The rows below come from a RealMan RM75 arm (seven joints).
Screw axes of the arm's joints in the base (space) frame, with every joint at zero. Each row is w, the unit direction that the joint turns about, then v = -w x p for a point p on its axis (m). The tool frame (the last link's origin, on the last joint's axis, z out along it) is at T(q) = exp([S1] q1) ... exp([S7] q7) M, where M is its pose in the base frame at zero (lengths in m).
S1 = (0, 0, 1, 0, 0, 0)
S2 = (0, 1, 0, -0.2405, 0, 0)
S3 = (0, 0, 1, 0, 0, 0)
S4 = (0, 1, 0, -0.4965, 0, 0)
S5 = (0, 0, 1, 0, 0, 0)
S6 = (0, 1, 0, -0.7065, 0, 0)
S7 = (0, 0, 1, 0, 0, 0)
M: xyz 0 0 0.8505 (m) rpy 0 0 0 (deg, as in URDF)
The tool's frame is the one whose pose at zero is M.
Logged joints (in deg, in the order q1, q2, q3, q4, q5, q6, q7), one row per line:
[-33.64 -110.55 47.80 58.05 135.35 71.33 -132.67]
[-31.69 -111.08 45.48 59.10 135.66 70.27 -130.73]
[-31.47 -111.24 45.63 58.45 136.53 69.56 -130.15]
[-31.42 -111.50 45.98 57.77 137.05 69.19 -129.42]
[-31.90 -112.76 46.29 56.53 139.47 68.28 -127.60]
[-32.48 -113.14 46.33 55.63 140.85 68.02 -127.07]
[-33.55 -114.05 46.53 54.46 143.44 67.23 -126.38]
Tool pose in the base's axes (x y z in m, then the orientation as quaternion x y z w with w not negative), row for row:
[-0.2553 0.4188 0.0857 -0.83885 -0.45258 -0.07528 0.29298]
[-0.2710 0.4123 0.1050 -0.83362 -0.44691 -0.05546 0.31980]
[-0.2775 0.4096 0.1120 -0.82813 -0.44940 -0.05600 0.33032]
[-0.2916 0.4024 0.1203 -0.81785 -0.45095 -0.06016 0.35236]
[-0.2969 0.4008 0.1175 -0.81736 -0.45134 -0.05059 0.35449]
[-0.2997 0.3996 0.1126 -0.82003 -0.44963 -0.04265 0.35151]
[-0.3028 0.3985 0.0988 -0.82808 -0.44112 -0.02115 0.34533]
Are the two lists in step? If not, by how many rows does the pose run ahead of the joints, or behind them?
The pose runs 2 rows behind the joints: the pose in row i belongs to the joints in row i - 2.
